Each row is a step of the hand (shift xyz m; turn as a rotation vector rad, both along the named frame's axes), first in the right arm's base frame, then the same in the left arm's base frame.
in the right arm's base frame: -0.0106 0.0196 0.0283 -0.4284 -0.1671 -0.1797
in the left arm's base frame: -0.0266 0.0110 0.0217 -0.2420 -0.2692 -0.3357
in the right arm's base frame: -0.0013 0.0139 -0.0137 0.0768 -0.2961 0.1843
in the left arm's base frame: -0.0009 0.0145 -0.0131 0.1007 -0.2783 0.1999
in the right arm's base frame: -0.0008 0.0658 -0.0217 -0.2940 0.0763 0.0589
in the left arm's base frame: -0.0156 0.0644 -0.0203 -0.3012 -0.0312 -0.0635
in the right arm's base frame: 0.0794 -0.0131 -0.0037 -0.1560 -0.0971 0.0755
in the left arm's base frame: 0.0741 0.0138 0.0283 -0.1282 -0.1516 0.0070
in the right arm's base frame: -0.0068 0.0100 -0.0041 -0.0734 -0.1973 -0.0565
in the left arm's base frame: -0.0078 0.0078 -0.0065 0.0272 -0.2005 -0.0809
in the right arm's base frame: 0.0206 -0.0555 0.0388 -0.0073 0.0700 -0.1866
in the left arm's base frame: 0.0226 -0.0508 0.0439 0.0391 0.0892 -0.1741
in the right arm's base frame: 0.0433 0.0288 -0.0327 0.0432 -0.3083 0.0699
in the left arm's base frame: 0.0393 0.0454 -0.0127 0.1189 -0.2846 0.0816
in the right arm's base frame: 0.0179 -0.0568 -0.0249 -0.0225 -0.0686 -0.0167
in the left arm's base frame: 0.0446 -0.0440 -0.0156 0.0110 -0.0692 -0.0242
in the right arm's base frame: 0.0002 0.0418 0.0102 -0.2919 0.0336 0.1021
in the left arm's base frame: -0.0183 0.0378 0.0094 -0.3006 -0.0766 -0.0230
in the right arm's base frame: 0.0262 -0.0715 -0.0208 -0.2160 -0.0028 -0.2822
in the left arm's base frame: 0.0553 -0.0557 -0.0085 -0.0788 -0.0328 -0.3450
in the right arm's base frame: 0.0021 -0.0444 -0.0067 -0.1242 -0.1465 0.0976
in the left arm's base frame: 0.0199 -0.0400 -0.0053 -0.0919 -0.1907 0.0400
